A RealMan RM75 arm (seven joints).
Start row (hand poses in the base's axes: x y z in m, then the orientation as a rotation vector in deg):
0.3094, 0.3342, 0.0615, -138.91, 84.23, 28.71
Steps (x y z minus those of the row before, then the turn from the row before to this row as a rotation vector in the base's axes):
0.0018, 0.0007, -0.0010, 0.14, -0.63, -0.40
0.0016, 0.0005, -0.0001, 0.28, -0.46, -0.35
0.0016, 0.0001, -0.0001, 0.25, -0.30, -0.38
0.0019, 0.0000, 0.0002, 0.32, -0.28, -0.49
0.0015, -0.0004, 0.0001, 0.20, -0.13, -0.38
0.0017, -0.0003, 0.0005, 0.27, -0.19, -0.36
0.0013, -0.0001, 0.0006, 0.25, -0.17, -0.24
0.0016, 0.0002, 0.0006, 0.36, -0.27, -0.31
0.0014, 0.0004, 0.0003, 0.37, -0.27, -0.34
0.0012, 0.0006, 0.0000, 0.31, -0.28, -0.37
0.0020, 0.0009, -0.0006, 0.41, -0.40, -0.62
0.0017, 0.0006, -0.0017, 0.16, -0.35, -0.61
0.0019, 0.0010, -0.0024, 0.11, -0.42, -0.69
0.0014, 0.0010, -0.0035, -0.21, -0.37, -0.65
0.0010, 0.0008, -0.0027, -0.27, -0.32, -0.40
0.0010, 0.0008, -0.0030, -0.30, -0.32, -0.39
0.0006, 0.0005, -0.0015, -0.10, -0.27, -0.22
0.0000, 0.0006, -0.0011, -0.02, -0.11, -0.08
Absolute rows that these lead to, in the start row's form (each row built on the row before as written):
0.3112, 0.3349, 0.0605, -138.40, 84.35, 27.90
0.3128, 0.3354, 0.0604, -137.84, 84.39, 27.41
0.3144, 0.3355, 0.0603, -137.29, 84.55, 27.10
0.3163, 0.3355, 0.0605, -136.60, 84.80, 26.83
0.3178, 0.3351, 0.0606, -136.11, 85.06, 26.70
0.3195, 0.3348, 0.0611, -135.58, 85.23, 26.55
0.3208, 0.3347, 0.0617, -135.17, 85.28, 26.44
0.3224, 0.3349, 0.0623, -134.60, 85.30, 26.26
0.3238, 0.3353, 0.0626, -134.00, 85.35, 26.08
0.3250, 0.3359, 0.0626, -133.42, 85.46, 25.84
0.3270, 0.3368, 0.0620, -132.54, 85.73, 25.45
0.3287, 0.3374, 0.0603, -131.86, 86.14, 24.96
0.3306, 0.3384, 0.0579, -131.14, 86.63, 24.34
0.3320, 0.3394, 0.0544, -130.70, 87.27, 23.58
0.3330, 0.3402, 0.0517, -130.52, 87.69, 22.90
0.3340, 0.3410, 0.0487, -130.37, 88.12, 22.21
0.3346, 0.3415, 0.0472, -130.22, 88.28, 21.76
0.3346, 0.3421, 0.0461, -130.15, 88.32, 21.59

